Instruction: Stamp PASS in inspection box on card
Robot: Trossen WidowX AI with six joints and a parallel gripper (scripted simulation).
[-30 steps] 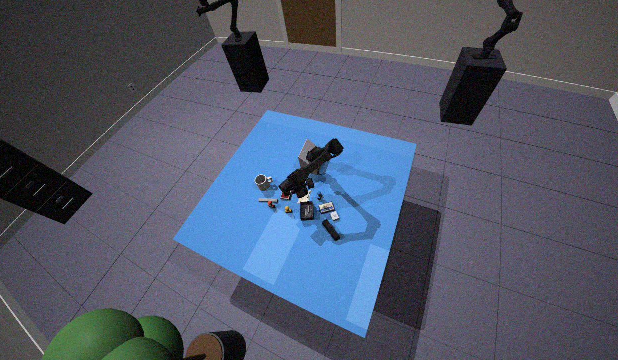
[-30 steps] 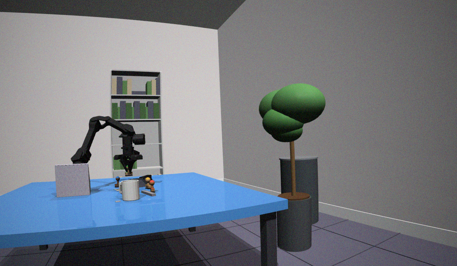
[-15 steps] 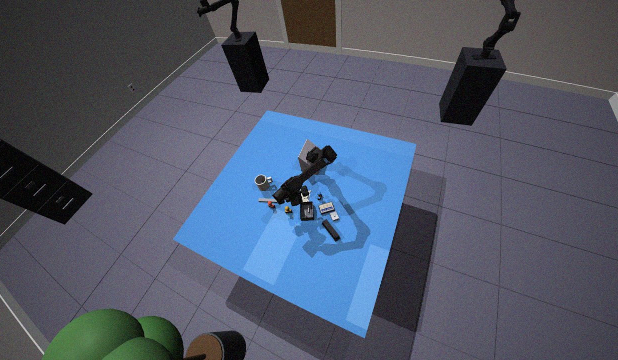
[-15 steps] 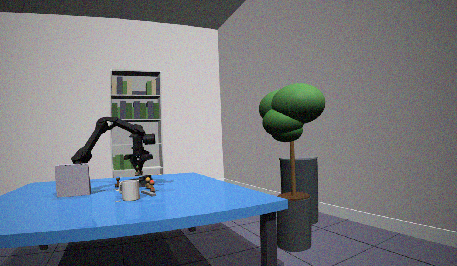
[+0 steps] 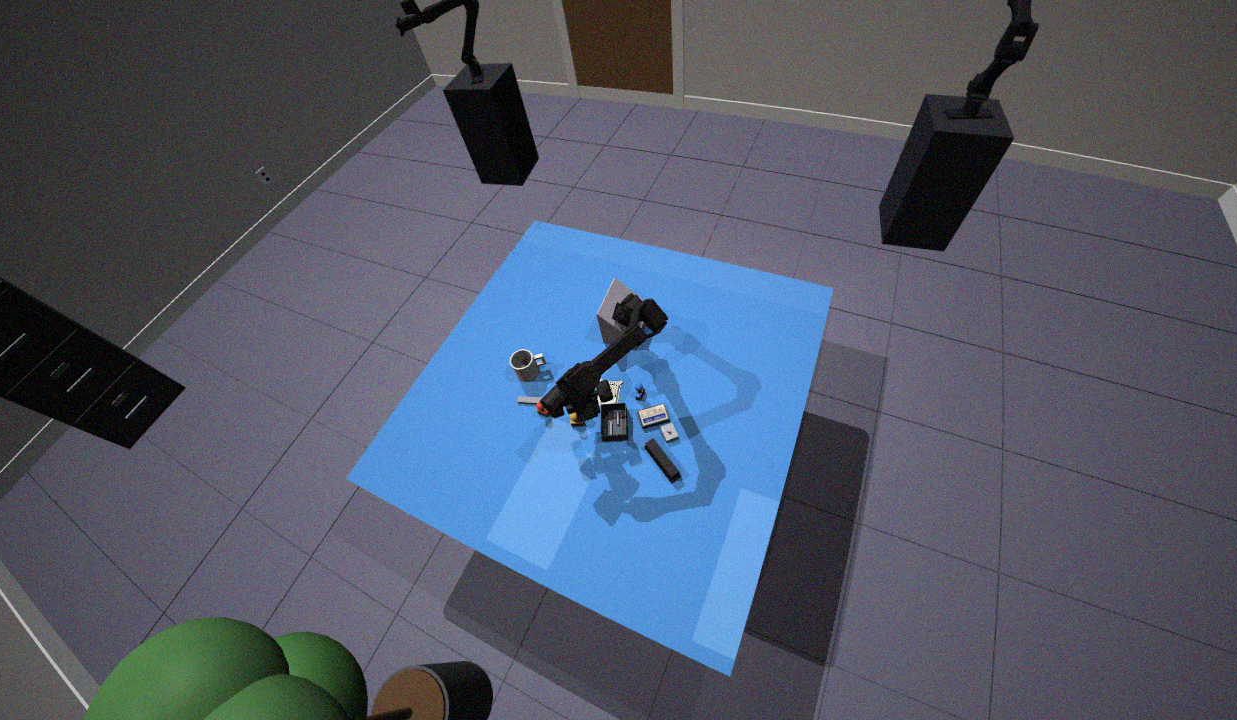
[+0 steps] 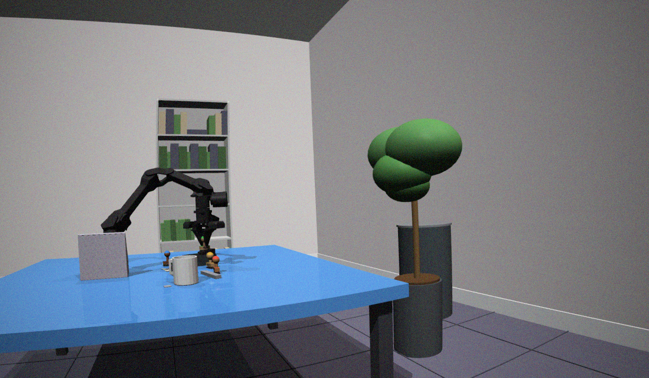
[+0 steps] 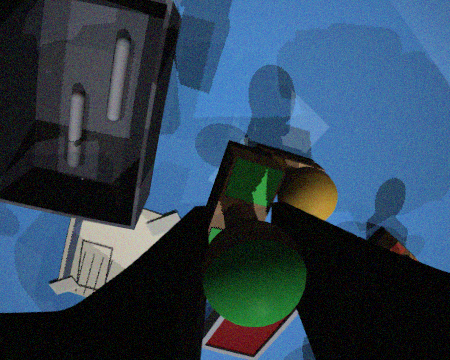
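Right now my gripper tip is 10 mm short of the yellow-knobbed stamp, 40 mm to the left of it and 70 mm above it. Also, from my gripper tip: cream card 110 mm behind, 30 mm to the left, 90 mm below; then dark tray 10 mm behind, 80 mm to the left, 80 mm below; then red ink pad 110 mm behind, 90 mm to the right, 80 mm below.
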